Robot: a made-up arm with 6 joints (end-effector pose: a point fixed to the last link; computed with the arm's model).
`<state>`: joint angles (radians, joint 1 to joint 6).
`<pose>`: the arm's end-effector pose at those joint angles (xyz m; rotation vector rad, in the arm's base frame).
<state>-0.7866 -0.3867 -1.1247 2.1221 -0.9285 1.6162</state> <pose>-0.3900 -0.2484 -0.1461 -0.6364 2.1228 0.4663</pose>
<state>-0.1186 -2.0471 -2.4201 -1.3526 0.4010 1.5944</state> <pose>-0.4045 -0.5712 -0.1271 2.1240 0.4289 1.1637</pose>
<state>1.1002 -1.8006 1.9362 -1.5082 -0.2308 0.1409</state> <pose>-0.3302 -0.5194 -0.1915 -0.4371 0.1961 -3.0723</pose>
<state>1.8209 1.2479 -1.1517 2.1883 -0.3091 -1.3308</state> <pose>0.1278 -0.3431 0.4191 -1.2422 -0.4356 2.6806</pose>
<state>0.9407 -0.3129 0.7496 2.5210 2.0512 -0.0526</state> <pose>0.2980 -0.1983 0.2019 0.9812 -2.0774 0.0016</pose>
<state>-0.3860 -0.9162 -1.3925 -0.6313 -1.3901 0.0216</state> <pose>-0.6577 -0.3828 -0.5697 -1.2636 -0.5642 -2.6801</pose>
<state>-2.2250 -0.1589 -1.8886 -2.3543 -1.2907 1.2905</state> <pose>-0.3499 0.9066 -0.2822 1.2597 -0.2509 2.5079</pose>
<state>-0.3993 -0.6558 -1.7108 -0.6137 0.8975 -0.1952</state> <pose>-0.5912 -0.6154 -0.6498 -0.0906 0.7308 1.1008</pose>
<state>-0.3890 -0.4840 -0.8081 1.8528 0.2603 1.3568</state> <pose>-0.1232 -0.2305 -0.0762 1.1847 -2.3135 -1.1139</pose>
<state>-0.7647 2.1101 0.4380 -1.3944 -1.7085 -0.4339</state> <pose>0.5214 0.2949 -0.3529 -0.0229 -1.0862 1.1828</pose>
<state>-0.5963 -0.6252 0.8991 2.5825 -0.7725 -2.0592</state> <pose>-0.2637 -0.1503 -0.4462 -0.6403 0.5511 -0.9060</pose>
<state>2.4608 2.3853 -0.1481 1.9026 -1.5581 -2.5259</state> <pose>0.1044 0.0538 0.9603 -0.9625 -2.2464 0.9001</pose>
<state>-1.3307 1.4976 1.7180 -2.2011 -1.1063 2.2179</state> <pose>0.2529 0.0441 -0.0687 -1.5156 0.2134 1.5322</pose>
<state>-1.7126 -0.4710 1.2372 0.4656 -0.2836 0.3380</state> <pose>-0.1235 0.9024 -0.1798 0.9578 0.4078 -0.6624</pose>
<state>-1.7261 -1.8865 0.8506 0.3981 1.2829 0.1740</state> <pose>-0.6460 0.4389 0.0116 -0.2489 1.0858 -0.2860</pose>
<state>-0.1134 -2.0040 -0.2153 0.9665 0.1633 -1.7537</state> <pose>-0.3856 -0.2136 0.2842 0.2824 2.7971 0.1929</pose>
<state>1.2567 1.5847 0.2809 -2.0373 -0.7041 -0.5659</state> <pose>-0.2180 -0.8909 0.1598 -0.8902 1.2553 0.2014</pose>
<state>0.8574 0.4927 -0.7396 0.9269 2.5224 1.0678</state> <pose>-0.0602 -0.6558 -0.1507 0.0874 -1.6426 -1.3822</pose>
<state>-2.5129 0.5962 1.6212 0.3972 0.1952 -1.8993</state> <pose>0.3081 0.2627 0.5890 -1.8431 -1.0388 -0.2956</pose>
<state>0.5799 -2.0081 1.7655 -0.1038 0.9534 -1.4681</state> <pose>-0.6061 -0.5378 -0.4057 0.5963 0.2310 2.7732</pose>
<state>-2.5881 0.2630 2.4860 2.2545 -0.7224 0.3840</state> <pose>-0.1524 0.5627 -0.0554 0.0130 0.5062 -0.2663</pose>
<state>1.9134 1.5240 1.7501 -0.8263 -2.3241 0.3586</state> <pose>0.4586 -0.0226 0.3105 -0.5540 -0.3436 2.3548</pose>
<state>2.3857 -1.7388 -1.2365 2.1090 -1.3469 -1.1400</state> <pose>0.0107 -0.1089 0.8248 -1.9674 1.1130 0.3849</pose>
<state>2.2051 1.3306 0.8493 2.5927 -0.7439 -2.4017</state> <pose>0.1121 -0.1896 0.8093 -1.0320 -1.9344 0.2420</pose>
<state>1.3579 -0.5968 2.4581 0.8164 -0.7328 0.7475</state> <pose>-0.2654 -0.6221 0.8188 2.9892 0.6731 0.6586</pose>
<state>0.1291 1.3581 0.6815 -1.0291 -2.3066 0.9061</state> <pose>0.2441 0.0717 -0.3299 0.8382 -1.2628 2.0034</pose>
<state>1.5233 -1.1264 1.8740 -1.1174 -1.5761 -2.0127</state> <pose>-0.4253 -0.3287 0.4111 0.8122 1.7100 -1.2471</pose>
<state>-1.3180 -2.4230 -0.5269 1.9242 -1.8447 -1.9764</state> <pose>0.1247 0.2632 -0.5263 -0.1202 0.1292 1.9860</pose>
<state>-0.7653 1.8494 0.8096 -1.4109 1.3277 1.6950</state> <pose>0.1249 0.1524 -0.2501 0.2279 -0.4654 -1.9219</pose>
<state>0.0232 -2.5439 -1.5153 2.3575 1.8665 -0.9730</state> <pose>0.6086 -0.3385 0.0135 -1.7130 -0.9674 1.9867</pose>
